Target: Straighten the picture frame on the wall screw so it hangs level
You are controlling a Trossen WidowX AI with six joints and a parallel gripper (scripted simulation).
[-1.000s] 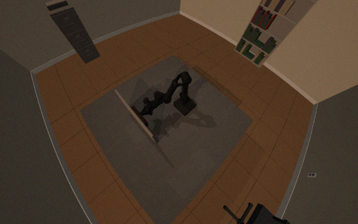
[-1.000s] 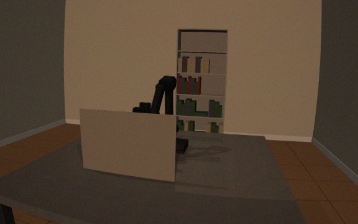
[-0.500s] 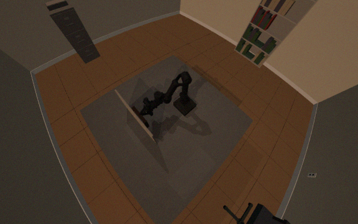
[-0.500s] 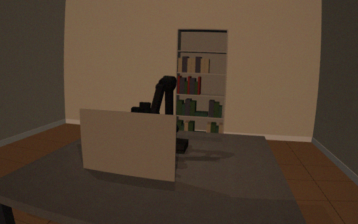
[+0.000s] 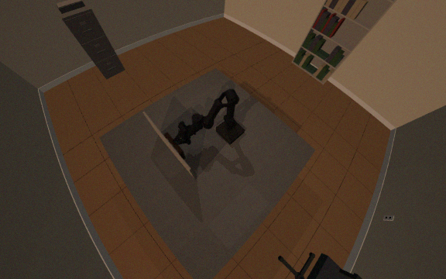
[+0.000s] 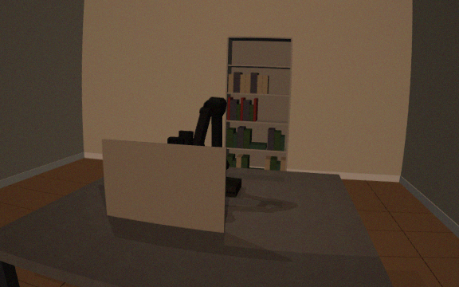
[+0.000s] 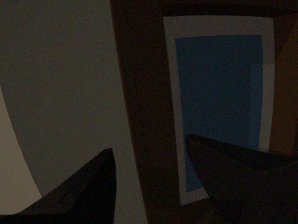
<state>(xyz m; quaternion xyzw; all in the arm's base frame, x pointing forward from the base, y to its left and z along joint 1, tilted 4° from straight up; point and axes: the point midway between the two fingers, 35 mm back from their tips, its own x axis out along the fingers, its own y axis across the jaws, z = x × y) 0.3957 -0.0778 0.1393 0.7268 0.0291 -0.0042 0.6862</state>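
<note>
My gripper tip is 10 mm short of the picture frame and 50 mm above it. The rest, counted from my gripper tip: wall panel 20 mm ahead, 20 mm to the right, 60 mm below.
</note>
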